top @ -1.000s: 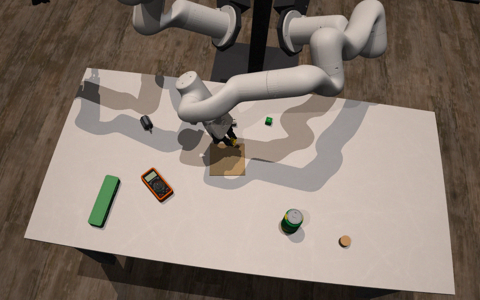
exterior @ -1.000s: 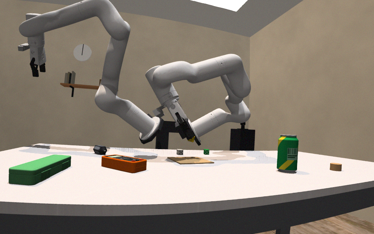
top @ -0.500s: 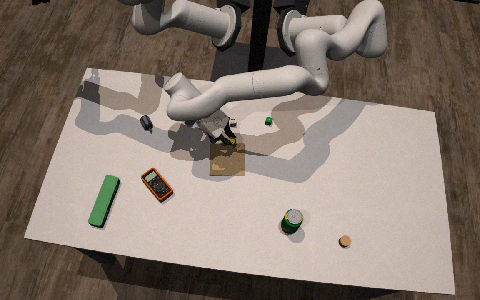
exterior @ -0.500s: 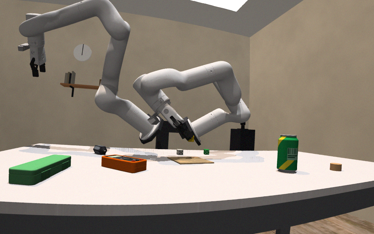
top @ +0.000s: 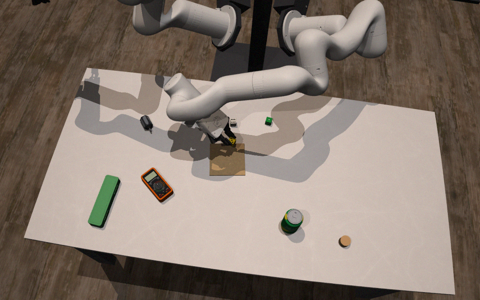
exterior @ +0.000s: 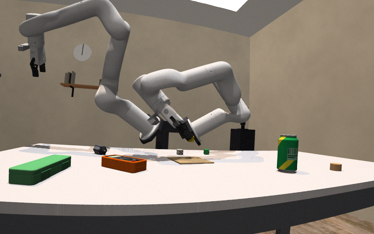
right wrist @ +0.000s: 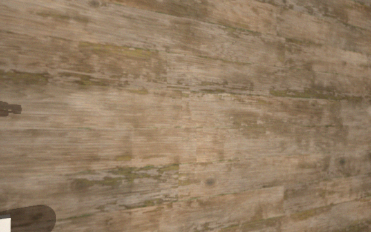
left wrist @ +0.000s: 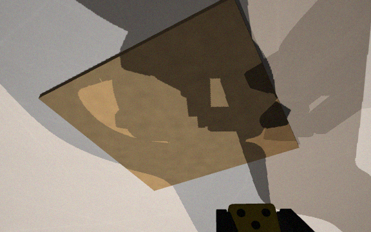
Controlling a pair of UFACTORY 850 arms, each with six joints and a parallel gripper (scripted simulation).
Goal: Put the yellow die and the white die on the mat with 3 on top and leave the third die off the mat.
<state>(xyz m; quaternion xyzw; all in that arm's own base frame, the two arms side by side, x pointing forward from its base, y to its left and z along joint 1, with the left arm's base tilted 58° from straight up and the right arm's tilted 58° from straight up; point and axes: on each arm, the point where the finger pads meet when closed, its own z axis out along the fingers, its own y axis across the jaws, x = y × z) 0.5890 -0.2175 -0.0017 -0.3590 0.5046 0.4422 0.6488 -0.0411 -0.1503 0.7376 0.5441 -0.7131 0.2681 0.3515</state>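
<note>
Right now the tan mat is 4 cm ahead of my left hand and 10 cm below it. The rest, counted from my left hand: white die 12 cm behind, 1 cm to the left, 9 cm below; green die 14 cm behind, 16 cm to the left, 9 cm below; yellow die 1 cm ahead, 1 cm to the left, 2 cm below.
</note>
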